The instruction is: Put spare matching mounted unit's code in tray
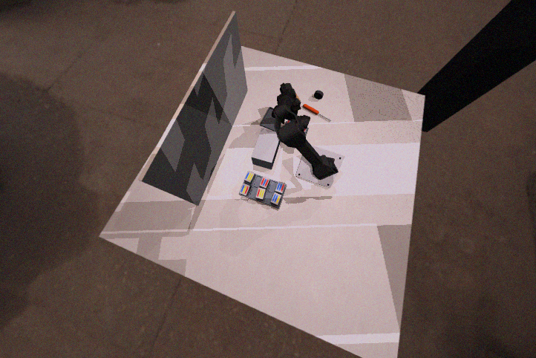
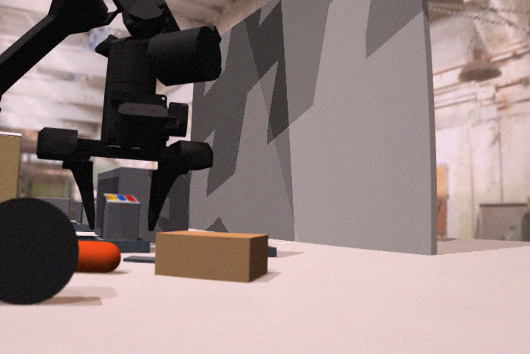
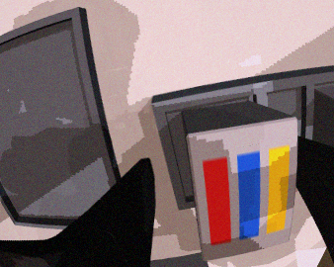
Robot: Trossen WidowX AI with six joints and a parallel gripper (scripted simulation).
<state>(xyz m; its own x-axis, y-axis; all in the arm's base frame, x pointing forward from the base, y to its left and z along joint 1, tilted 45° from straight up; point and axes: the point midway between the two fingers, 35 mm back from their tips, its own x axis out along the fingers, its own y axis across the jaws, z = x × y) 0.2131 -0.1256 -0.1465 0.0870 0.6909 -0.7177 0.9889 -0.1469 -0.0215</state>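
Right now the rimmed tray is 10 cm ahead of my gripper tip, 3 cm to the right of it and 2 cm below it. Round my gripper tip: mounted unit: 19 cm to the left, 8 cm ahead, 3 cm above; cardboard box: 18 cm to the right, 2 cm ahead, 1 cm below; black tape roll: 24 cm to the right, 12 cm behind.
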